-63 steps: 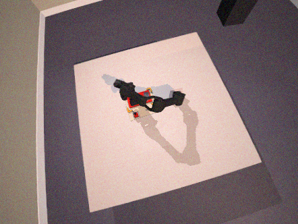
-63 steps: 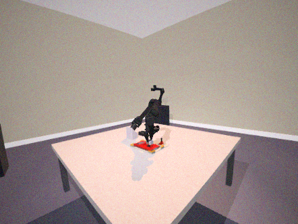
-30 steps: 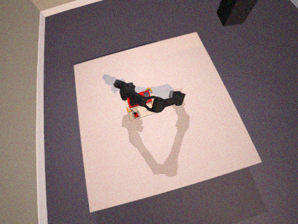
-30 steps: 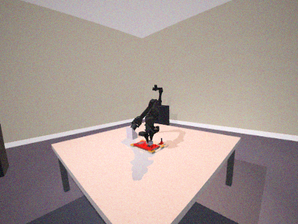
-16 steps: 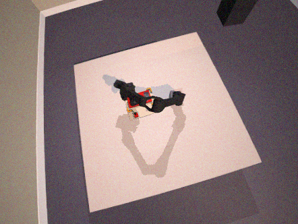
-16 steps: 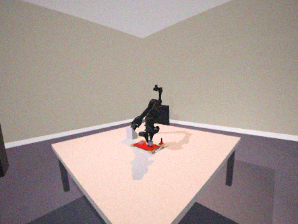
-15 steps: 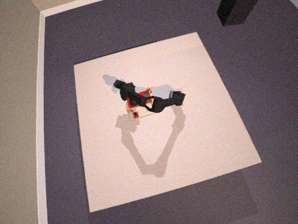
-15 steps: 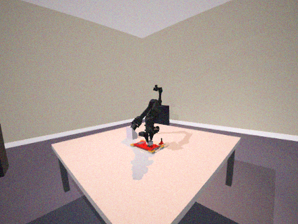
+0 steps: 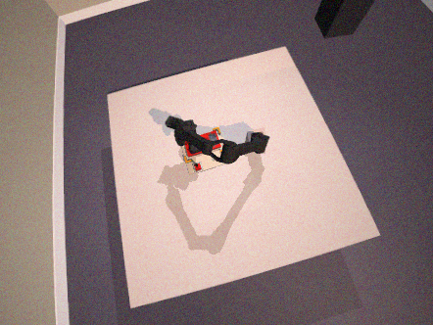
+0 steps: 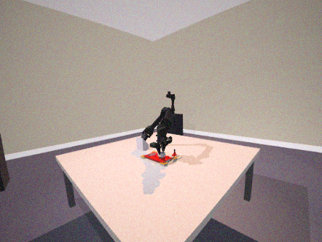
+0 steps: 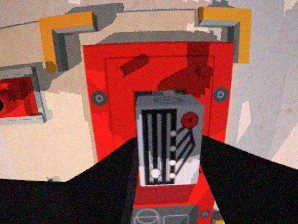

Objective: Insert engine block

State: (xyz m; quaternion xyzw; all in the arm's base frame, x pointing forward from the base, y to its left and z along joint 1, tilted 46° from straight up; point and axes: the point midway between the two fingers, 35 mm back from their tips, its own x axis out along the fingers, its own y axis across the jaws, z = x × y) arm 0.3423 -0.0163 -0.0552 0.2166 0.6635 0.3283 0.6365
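The engine block is 10 mm below my gripper tip.
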